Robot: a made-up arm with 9 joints.
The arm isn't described. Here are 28 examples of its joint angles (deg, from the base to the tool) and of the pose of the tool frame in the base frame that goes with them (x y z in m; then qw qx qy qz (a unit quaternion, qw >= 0)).
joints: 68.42 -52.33 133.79 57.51 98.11 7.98 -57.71 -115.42 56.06
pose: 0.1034 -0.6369 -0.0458 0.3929 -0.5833 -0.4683 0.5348
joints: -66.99 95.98 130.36 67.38 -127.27 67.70 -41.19 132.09 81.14
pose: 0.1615 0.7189 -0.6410 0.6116 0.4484 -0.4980 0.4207
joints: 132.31 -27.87 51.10 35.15 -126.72 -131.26 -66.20 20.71 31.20
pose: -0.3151 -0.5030 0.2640 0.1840 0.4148 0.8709 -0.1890
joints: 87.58 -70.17 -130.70 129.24 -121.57 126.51 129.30 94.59 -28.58
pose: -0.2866 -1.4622 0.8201 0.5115 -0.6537 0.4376 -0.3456
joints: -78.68 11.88 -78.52 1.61 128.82 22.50 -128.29 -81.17 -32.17
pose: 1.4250 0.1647 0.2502 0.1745 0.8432 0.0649 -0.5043
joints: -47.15 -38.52 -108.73 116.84 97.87 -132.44 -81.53 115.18 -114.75
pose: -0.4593 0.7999 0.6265 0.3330 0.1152 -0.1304 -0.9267
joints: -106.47 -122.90 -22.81 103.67 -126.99 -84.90 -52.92 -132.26 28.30
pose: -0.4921 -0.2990 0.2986 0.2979 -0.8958 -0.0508 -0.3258
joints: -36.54 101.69 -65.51 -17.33 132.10 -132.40 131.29 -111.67 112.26
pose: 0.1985 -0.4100 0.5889 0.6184 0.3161 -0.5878 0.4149
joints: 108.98 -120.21 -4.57 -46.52 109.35 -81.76 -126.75 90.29 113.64
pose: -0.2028 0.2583 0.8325 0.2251 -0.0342 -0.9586 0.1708
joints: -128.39 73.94 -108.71 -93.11 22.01 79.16 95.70 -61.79 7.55
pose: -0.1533 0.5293 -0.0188 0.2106 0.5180 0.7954 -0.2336
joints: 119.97 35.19 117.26 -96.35 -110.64 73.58 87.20 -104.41 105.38
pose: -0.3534 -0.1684 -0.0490 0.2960 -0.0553 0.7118 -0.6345
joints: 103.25 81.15 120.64 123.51 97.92 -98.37 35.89 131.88 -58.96
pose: -0.0827 -0.0669 0.0472 0.4581 0.2110 0.8618 -0.0551
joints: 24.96 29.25 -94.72 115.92 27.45 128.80 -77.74 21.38 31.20
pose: -0.2410 0.5147 0.1754 0.4319 0.0040 -0.2489 -0.8669
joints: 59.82 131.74 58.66 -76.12 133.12 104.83 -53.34 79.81 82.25
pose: -0.8258 0.2289 0.4292 0.6219 0.3709 0.6498 0.2310
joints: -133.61 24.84 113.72 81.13 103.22 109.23 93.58 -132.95 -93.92
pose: 0.9818 -0.2232 -0.0805 0.8429 0.4928 -0.1858 -0.1104
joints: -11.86 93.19 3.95 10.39 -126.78 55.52 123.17 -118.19 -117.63
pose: -0.7139 -0.0635 0.3120 0.2221 -0.0873 0.0126 -0.9710
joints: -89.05 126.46 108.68 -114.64 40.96 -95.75 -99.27 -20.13 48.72
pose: -0.1107 -0.2251 -0.0561 0.3421 0.3113 -0.2433 -0.8526
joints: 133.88 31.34 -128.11 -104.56 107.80 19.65 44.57 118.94 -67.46
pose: 0.2347 -0.5469 0.0279 0.1696 -0.4978 0.6418 -0.5582
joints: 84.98 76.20 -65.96 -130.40 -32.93 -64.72 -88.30 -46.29 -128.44
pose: 1.0557 0.2567 0.3372 0.4279 -0.5171 -0.1279 0.7302
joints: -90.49 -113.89 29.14 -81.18 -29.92 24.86 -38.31 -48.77 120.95
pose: -0.9814 -0.0535 0.0470 0.1692 -0.7603 -0.5036 0.3737
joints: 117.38 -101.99 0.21 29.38 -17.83 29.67 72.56 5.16 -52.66
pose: 0.3575 -0.5390 0.4690 0.0134 0.8723 -0.4134 -0.2606
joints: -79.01 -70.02 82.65 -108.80 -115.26 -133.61 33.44 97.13 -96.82
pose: -0.0517 0.1629 0.5843 0.5798 -0.6529 0.1540 -0.4625
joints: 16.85 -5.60 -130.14 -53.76 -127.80 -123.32 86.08 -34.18 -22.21
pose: -0.4584 -0.1728 0.9256 0.2403 0.1222 -0.7429 -0.6127
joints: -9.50 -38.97 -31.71 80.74 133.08 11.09 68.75 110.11 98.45
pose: 0.1723 -0.0220 1.0953 0.6289 -0.7255 -0.0016 -0.2796
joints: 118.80 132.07 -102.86 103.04 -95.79 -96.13 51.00 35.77 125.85
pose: 0.0617 0.9423 0.3277 0.5255 -0.0760 -0.1719 0.8298
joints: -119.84 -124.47 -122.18 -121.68 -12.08 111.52 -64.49 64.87 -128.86
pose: -0.0446 0.5028 0.0000 0.1012 0.1511 0.8965 0.4039
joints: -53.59 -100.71 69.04 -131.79 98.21 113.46 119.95 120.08 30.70
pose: -0.3466 -0.6307 -0.2391 0.6094 -0.5380 0.4884 -0.3173
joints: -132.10 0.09 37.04 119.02 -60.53 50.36 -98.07 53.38 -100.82
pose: 0.6600 -0.7282 -0.0804 0.2959 -0.1125 0.2209 -0.9225
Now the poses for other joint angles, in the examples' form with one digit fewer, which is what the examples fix.
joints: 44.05 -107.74 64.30 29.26 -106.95 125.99 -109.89 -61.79 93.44
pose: 0.109 0.988 0.253 0.428 -0.495 0.385 0.651
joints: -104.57 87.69 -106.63 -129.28 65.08 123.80 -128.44 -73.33 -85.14
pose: 0.777 0.865 0.355 0.726 0.403 -0.478 0.287
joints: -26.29 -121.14 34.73 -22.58 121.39 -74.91 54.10 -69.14 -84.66
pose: -0.147 0.763 0.597 0.106 0.946 0.182 0.248
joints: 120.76 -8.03 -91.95 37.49 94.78 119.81 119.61 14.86 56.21
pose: 1.105 -0.502 -0.242 0.111 0.943 -0.033 -0.313
